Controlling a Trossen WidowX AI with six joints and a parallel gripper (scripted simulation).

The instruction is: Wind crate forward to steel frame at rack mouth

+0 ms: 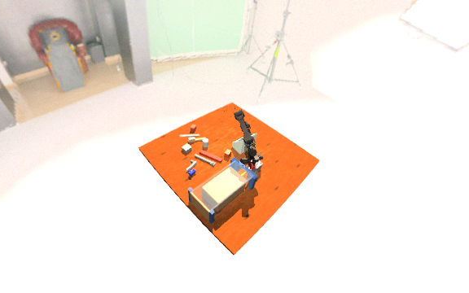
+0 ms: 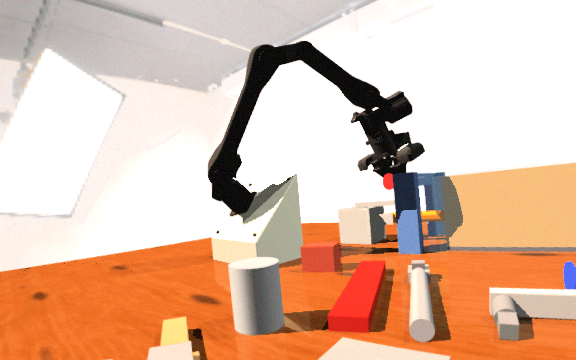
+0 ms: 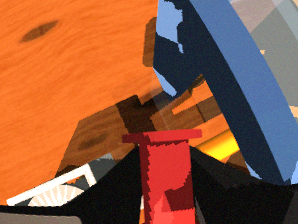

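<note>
My gripper tip is now 5 cm short of the frame, 4 cm to the left of it and 3 cm above it. Also, from my gripper tip: winch: 12 cm behind, 10 cm below, 4 cm to the right; then red knob: 2 cm to the right, 1 cm behind; then clear-panelled cubby: 30 cm ahead, 5 cm to the right, 2 cm below.
</note>
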